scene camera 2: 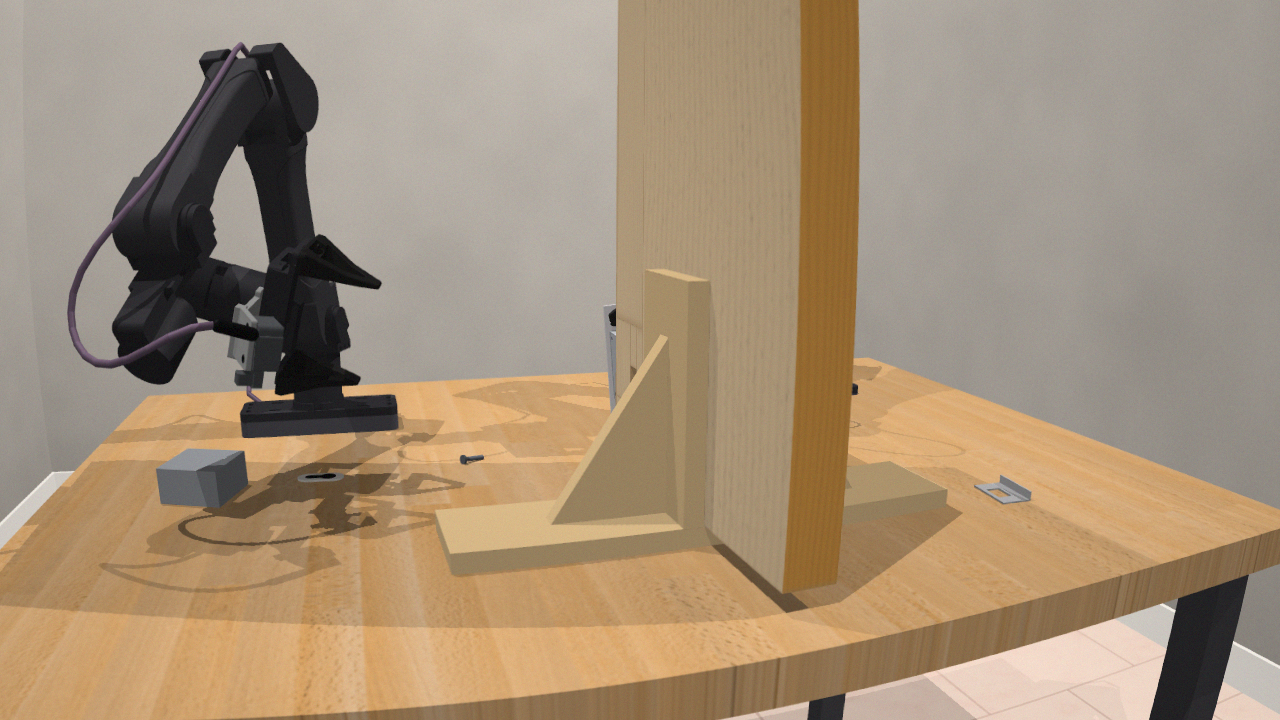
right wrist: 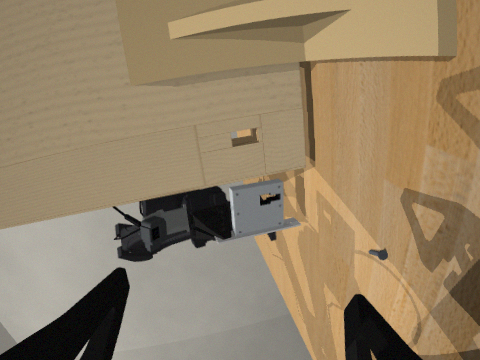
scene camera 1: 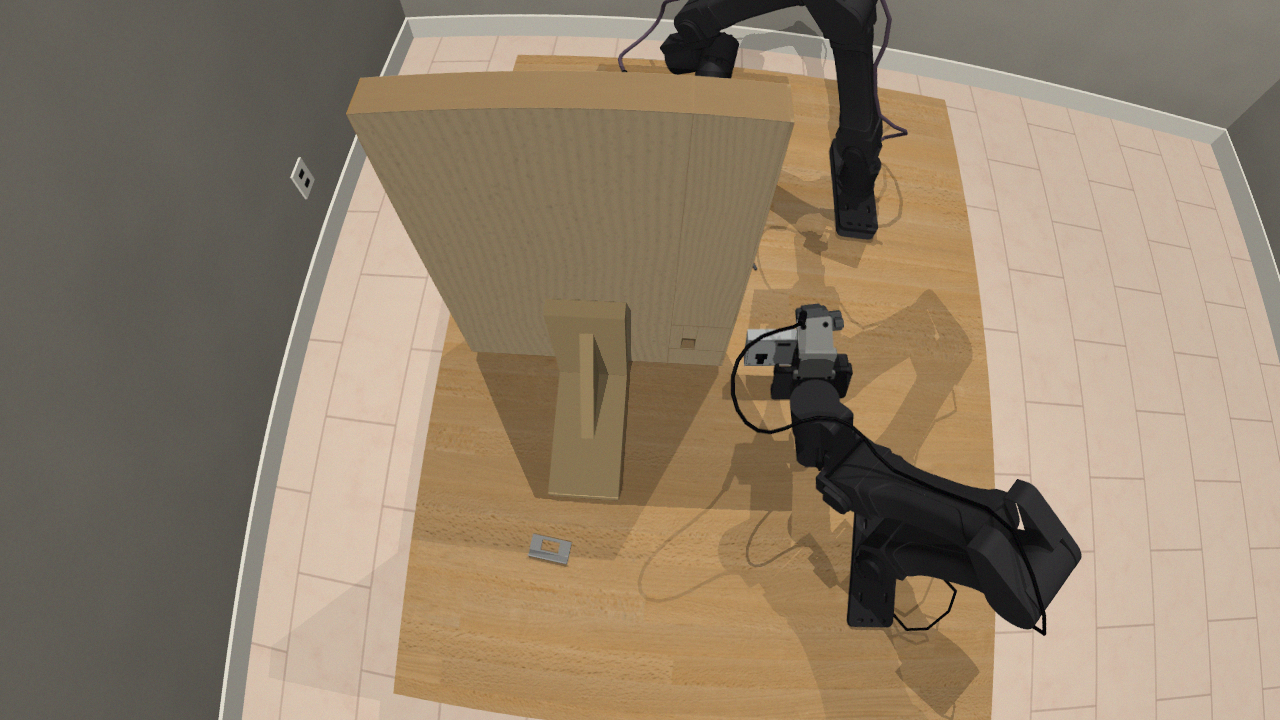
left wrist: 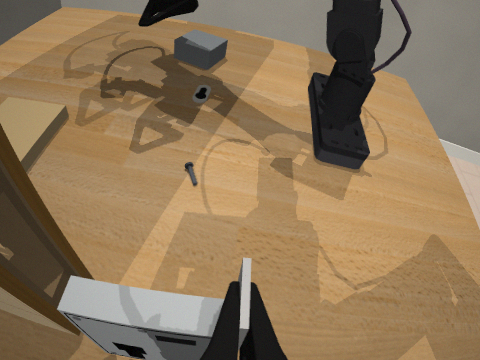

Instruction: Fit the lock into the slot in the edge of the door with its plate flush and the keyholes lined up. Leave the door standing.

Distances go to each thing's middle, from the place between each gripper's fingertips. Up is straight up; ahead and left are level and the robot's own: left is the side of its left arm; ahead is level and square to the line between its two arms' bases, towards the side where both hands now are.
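The silver lock (scene camera 2: 610,331) sits 6 cm below my left hand (scene camera 1: 803,324), 3 cm ahead of it and 1 cm to the left of it. The grey block (scene camera 2: 196,477) is 12 cm below my left hand, 46 cm to the right of it and 10 cm ahead of it, while the angled metal plate (scene camera 2: 1017,493) is 14 cm below my left hand, 34 cm ahead of it and 30 cm to the left of it. Going by their middles, of the things named here the silver lock is the nearest to my left hand.
As for my right hand (scene camera 2: 369,334), the grey block is 14 cm below it, 17 cm to the right of it and 6 cm behind it. The angled metal plate is 16 cm below my right hand, 59 cm to the left of it and 18 cm ahead of it. The silver lock is 8 cm below my right hand, 30 cm to the left of it and 12 cm behind it; by its middle, the silver lock is nearer to my left hand than to my right hand.
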